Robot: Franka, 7 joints.
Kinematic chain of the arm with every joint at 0, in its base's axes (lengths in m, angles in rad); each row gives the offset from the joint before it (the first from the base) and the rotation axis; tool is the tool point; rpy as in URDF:
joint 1: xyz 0 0 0.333 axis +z
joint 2: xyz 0 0 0 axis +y
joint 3: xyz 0 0 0.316 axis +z
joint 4: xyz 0.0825 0 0 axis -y
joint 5: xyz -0.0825 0 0.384 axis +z
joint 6: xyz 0 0 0 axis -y
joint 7: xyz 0.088 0 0 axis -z
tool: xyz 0 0 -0.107 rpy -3.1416 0 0
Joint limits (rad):
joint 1: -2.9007..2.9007
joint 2: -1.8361..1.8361
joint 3: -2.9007..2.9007
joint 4: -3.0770..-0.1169
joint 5: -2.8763..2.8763
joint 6: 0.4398..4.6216
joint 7: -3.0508..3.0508
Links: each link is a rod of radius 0.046 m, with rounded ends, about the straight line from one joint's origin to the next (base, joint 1, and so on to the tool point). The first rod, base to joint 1, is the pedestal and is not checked.
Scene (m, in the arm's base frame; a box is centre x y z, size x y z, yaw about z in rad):
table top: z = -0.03
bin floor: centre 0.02 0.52 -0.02 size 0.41 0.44 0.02 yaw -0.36
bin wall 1: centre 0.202 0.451 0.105 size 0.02 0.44 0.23 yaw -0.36
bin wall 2: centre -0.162 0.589 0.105 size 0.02 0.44 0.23 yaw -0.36
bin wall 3: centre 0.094 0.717 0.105 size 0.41 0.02 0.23 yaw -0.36
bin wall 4: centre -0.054 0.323 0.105 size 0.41 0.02 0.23 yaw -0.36
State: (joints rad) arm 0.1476 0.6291 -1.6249 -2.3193 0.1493 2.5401 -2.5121
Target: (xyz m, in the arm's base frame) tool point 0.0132 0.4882 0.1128
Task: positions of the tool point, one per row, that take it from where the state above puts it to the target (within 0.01 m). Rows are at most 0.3 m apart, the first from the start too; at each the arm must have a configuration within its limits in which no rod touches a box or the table.
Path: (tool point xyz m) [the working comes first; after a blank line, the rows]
Joints at the target: 1.5943 0.4979 -0.0450 -2.2854 0.1355 2.4873 -2.5121
Straight joint move there: touches bin wall 1.

1: 0.2902 -0.4346 0.3000
2: 0.4509 -0.2421 0.2589
3: 0.5042 0.0089 0.2530
4: 0.4317 0.2540 0.2776
5: 0.2517 0.4286 0.3233
6: 0.0132 0.4882 0.3775
7: 0.0129 0.5039 0.2926
8: 0.0129 0.5043 0.2034
9: 0.0132 0.4882 0.1128

